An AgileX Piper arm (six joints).
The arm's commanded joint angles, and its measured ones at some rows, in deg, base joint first. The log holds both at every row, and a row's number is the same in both.
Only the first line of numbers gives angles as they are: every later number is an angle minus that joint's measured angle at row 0.
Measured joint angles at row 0:
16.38, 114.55, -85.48, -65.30, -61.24, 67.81
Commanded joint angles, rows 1 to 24:
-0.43, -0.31, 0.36, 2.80, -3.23, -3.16
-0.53, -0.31, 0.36, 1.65, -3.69, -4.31
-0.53, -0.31, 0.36, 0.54, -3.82, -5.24
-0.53, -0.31, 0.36, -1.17, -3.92, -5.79
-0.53, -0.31, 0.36, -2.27, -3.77, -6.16
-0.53, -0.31, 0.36, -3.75, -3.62, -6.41
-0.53, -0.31, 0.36, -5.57, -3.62, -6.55
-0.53, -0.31, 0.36, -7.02, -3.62, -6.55
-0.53, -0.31, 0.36, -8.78, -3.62, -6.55
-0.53, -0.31, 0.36, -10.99, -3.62, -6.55
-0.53, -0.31, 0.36, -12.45, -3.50, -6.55
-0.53, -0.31, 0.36, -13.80, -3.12, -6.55
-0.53, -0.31, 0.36, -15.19, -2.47, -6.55
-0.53, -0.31, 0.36, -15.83, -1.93, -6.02
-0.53, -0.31, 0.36, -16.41, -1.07, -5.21
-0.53, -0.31, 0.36, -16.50, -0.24, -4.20
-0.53, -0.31, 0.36, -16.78, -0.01, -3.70
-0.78, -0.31, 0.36, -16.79, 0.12, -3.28
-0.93, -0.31, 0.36, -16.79, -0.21, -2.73
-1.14, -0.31, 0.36, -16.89, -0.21, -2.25
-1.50, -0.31, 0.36, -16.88, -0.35, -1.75
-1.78, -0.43, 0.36, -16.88, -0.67, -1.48
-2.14, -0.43, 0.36, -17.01, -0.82, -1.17
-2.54, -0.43, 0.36, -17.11, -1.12, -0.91
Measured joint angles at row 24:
-1.18, 0.00, 0.22, -16.80, -0.64, -2.06
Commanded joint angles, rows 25 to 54:
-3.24, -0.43, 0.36, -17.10, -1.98, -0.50
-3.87, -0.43, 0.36, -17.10, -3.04, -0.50
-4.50, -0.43, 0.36, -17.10, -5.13, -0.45
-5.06, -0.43, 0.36, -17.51, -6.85, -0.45
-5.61, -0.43, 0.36, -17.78, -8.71, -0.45
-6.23, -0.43, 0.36, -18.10, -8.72, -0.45
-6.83, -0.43, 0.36, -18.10, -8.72, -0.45
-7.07, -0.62, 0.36, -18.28, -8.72, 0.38
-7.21, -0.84, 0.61, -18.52, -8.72, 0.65
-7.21, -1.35, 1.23, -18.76, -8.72, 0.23
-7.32, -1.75, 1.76, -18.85, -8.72, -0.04
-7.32, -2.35, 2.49, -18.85, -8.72, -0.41
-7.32, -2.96, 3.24, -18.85, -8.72, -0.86
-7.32, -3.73, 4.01, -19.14, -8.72, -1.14
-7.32, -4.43, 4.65, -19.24, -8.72, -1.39
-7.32, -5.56, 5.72, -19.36, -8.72, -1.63
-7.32, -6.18, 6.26, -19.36, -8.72, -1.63
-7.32, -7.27, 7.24, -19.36, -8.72, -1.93
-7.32, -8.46, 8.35, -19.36, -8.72, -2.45
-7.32, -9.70, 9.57, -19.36, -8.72, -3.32
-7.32, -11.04, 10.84, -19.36, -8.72, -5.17
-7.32, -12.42, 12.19, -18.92, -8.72, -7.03
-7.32, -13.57, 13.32, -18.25, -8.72, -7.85
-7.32, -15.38, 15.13, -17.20, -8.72, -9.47
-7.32, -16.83, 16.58, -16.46, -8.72, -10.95
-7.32, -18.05, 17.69, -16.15, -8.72, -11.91
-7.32, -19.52, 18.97, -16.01, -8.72, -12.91
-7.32, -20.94, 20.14, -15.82, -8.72, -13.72
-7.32, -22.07, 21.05, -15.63, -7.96, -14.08
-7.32, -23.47, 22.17, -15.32, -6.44, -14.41
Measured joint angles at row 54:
-7.04, -19.73, 19.40, -17.22, -8.25, -12.24
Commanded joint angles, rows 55 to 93:
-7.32, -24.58, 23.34, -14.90, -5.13, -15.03
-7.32, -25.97, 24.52, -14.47, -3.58, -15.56
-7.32, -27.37, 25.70, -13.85, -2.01, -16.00
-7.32, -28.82, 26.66, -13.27, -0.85, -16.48
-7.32, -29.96, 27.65, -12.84, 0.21, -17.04
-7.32, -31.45, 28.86, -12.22, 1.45, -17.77
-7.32, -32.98, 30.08, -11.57, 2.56, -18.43
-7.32, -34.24, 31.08, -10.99, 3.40, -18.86
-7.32, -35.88, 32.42, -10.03, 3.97, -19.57
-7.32, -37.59, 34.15, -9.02, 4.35, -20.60
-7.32, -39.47, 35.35, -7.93, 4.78, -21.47
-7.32, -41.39, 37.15, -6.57, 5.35, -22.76
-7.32, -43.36, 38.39, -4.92, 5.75, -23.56
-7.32, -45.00, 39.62, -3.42, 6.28, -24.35
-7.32, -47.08, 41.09, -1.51, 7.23, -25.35
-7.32, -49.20, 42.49, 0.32, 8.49, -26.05
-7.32, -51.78, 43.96, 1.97, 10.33, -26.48
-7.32, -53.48, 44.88, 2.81, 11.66, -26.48
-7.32, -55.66, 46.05, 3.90, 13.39, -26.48
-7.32, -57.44, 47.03, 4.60, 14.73, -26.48
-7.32, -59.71, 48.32, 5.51, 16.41, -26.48
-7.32, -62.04, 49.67, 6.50, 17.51, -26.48
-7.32, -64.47, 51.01, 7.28, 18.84, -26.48
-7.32, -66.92, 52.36, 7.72, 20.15, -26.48
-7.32, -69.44, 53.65, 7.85, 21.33, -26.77
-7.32, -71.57, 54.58, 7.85, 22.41, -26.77
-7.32, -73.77, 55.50, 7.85, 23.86, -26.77
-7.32, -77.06, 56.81, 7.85, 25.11, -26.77
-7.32, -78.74, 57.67, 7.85, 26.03, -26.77
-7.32, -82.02, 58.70, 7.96, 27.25, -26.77
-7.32, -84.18, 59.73, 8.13, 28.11, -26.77
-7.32, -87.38, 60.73, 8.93, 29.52, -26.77
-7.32, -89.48, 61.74, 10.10, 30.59, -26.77
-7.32, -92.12, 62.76, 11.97, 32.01, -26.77
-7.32, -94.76, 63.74, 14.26, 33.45, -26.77
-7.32, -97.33, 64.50, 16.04, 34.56, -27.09
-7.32, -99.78, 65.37, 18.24, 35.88, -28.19
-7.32, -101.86, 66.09, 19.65, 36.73, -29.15
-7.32, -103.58, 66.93, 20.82, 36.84, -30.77
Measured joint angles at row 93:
-7.04, -98.65, 64.78, 15.78, 33.78, -27.67
